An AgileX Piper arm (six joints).
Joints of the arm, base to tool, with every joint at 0 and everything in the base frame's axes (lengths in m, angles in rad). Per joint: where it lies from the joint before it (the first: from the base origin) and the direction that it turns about. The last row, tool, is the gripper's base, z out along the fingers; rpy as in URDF.
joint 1: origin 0 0 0.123 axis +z
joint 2: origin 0 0 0 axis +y
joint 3: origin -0.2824 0 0.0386 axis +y
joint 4: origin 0.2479 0 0.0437 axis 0.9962 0 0.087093
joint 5: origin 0 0 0 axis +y
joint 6: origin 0.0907 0 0.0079 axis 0.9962 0 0.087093
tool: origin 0 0 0 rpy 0 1.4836 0
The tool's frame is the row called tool.
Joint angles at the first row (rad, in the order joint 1, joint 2, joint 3, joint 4, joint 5, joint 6):
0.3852, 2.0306, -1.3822, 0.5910, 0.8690, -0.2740
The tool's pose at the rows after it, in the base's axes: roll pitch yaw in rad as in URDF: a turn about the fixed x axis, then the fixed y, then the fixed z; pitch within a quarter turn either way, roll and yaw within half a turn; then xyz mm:
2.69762, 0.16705, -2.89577, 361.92, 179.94, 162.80
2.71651, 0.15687, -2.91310, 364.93, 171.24, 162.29
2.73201, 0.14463, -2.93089, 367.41, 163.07, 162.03
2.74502, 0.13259, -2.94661, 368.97, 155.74, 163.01
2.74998, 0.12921, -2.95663, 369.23, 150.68, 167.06
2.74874, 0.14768, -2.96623, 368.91, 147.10, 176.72
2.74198, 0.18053, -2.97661, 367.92, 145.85, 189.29
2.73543, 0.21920, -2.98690, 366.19, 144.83, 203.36
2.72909, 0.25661, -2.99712, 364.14, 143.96, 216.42
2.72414, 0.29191, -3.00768, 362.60, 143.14, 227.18
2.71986, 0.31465, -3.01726, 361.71, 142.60, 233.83
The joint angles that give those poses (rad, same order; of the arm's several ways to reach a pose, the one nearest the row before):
0.3694, 2.0316, -1.3831, 0.5628, 0.8698, -0.2529
0.3500, 2.0311, -1.3838, 0.5356, 0.8761, -0.2325
0.3317, 2.0306, -1.3848, 0.5122, 0.8853, -0.2125
0.3154, 2.0270, -1.3858, 0.4912, 0.8977, -0.1934
0.3041, 2.0161, -1.3862, 0.4802, 0.9103, -0.1824
0.2959, 1.9916, -1.3864, 0.4767, 0.9152, -0.1769
0.2934, 1.9604, -1.3870, 0.4795, 0.9115, -0.1726
0.2924, 1.9251, -1.3873, 0.4810, 0.9053, -0.1674
0.2921, 1.8920, -1.3871, 0.4819, 0.8975, -0.1620
0.2920, 1.8649, -1.3870, 0.4819, 0.8859, -0.1573
0.2919, 1.8482, -1.3869, 0.4823, 0.8766, -0.1526

